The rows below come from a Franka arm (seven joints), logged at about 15 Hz.
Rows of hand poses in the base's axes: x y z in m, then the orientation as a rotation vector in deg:
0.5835 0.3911 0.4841 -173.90 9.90 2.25
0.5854 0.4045 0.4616 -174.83 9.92 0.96
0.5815 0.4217 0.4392 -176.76 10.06 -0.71
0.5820 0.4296 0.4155 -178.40 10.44 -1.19
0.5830 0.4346 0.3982 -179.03 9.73 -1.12
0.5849 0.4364 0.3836 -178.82 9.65 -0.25
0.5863 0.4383 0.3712 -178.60 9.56 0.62
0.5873 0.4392 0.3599 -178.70 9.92 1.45
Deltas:
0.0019 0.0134 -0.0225 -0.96 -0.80 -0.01
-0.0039 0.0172 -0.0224 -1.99 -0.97 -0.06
0.0005 0.0079 -0.0237 -1.68 -0.20 -0.20
0.0010 0.0050 -0.0173 -0.59 0.08 0.47
0.0019 0.0018 -0.0146 0.25 0.54 0.05
0.0014 0.0019 -0.0124 0.25 0.54 0.05
0.0010 0.0009 -0.0113 -0.10 0.54 -0.22

